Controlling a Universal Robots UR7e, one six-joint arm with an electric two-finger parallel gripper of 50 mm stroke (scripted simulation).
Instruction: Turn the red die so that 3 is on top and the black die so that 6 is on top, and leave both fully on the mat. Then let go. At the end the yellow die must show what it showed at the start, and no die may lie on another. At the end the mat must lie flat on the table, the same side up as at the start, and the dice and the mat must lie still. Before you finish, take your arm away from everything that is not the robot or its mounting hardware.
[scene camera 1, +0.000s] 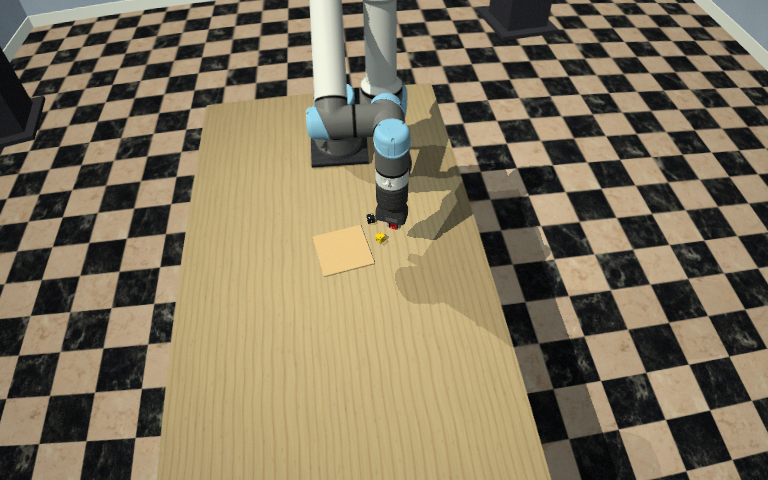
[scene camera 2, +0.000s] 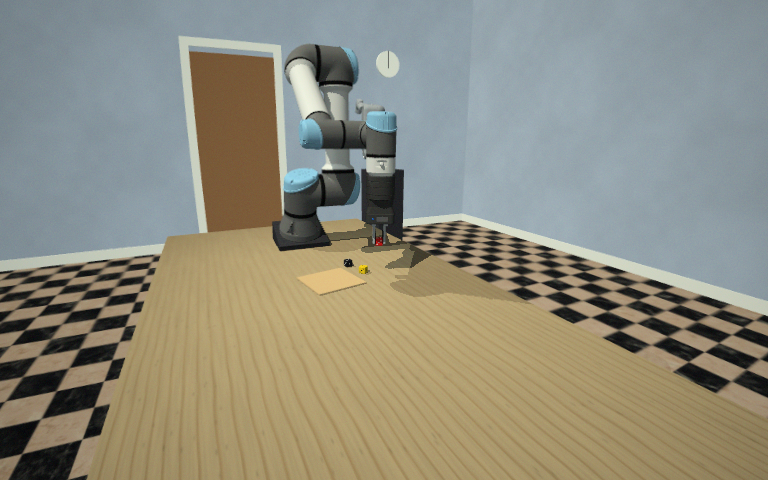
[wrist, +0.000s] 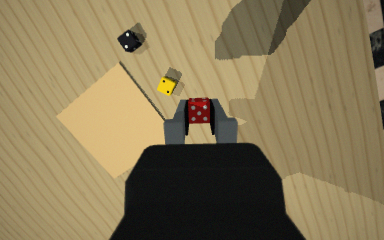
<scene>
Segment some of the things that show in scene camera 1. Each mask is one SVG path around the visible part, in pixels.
My gripper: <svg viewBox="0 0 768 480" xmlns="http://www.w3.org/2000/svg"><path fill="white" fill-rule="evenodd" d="M376 189L376 201L378 204L375 210L376 219L387 222L387 227L389 228L390 223L397 224L397 229L400 230L401 225L405 224L408 216L408 189L404 194L397 197L384 196Z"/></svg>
A tan mat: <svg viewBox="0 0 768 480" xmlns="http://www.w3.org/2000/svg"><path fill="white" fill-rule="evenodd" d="M361 225L313 236L324 277L375 264Z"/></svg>
</scene>
